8 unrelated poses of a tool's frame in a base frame.
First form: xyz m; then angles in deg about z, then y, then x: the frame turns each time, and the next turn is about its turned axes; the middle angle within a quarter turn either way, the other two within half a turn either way.
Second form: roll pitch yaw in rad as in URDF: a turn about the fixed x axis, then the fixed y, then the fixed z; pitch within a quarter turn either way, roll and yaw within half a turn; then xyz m. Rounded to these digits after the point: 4 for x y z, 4 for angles.
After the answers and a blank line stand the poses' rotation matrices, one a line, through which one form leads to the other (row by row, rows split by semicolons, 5 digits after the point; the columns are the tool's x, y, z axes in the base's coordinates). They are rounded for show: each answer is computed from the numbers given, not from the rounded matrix.
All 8 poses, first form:
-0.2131 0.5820 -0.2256 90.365 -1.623 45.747
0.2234 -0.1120 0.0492 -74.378 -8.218 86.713
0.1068 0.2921 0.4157 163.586 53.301 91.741
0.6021 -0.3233 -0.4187 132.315 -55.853 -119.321
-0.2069 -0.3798 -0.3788 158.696 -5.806 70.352
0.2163 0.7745 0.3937 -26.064 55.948 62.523
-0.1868 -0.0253 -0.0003 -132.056 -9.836 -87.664
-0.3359 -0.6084 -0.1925 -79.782 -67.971 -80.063
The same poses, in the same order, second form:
0.7984 -0.0283 1.5772 -0.2131 0.5820 -0.2256
1.5134 -0.1434 -1.2981 0.2234 -0.1120 0.0492
1.6012 0.9303 2.8551 0.1068 0.2921 0.4157
-2.0825 -0.9748 2.3093 0.6021 -0.3233 -0.4187
1.2279 -0.1013 2.7698 -0.2069 -0.3798 -0.3788
1.0912 0.9765 -0.4549 0.2163 0.7745 0.3937
-1.5300 -0.1717 -2.3048 -0.1868 -0.0253 -0.0003
-1.3974 -1.1863 -1.3925 -0.3359 -0.6084 -0.1925

-0.00637 -0.69768 0.71638; 0.99958 -0.02473 -0.01520; 0.02832 0.71598 0.69755
0.26652 0.01679 -0.96368; -0.95317 0.15287 -0.26095; 0.14294 0.98810 0.05675
-0.57326 -0.76017 0.30581; 0.16887 0.25560 0.95192; -0.80179 0.59734 -0.01816
-0.37788 -0.12366 -0.91756; 0.41507 0.86324 -0.28728; 0.82760 -0.48941 -0.27488
-0.92689 -0.03340 0.37385; 0.36145 -0.34788 0.86506; 0.10116 0.93694 0.33452
0.50300 0.86304 -0.04641; -0.24603 0.09150 -0.96493; -0.82853 0.49678 0.25835
-0.66001 -0.08407 0.74654; -0.73158 -0.15404 -0.66413; 0.17083 -0.98448 0.04016
0.06654 0.33180 0.94100; -0.36913 -0.86799 0.33216; 0.92699 -0.36945 0.06473

